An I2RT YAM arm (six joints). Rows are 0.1 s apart.
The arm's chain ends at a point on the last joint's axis. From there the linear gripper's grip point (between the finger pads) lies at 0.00 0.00 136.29 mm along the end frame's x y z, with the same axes.
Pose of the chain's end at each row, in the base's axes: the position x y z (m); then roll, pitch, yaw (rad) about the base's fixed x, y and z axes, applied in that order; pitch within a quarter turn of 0, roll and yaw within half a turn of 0:
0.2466 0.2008 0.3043 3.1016 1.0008 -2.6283
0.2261 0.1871 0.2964 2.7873 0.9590 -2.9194
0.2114 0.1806 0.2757 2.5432 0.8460 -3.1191
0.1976 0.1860 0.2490 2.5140 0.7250 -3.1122
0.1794 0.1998 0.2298 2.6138 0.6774 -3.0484
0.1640 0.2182 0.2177 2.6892 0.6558 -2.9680
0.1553 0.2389 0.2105 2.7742 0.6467 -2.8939
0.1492 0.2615 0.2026 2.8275 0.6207 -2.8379
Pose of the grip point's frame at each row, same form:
0.3438 0.2618 0.2308 3.1016 1.0008 -2.6283
0.3177 0.2563 0.2230 2.7873 0.9590 -2.9194
0.2940 0.2593 0.2010 2.5432 0.8460 -3.1191
0.2684 0.2681 0.1664 2.5140 0.7250 -3.1122
0.2465 0.2750 0.1381 2.6138 0.6774 -3.0484
0.2273 0.2898 0.1205 2.6892 0.6558 -2.9680
0.2176 0.3051 0.1090 2.7742 0.6467 -2.8939
0.2085 0.3242 0.0972 2.8275 0.6207 -2.8379

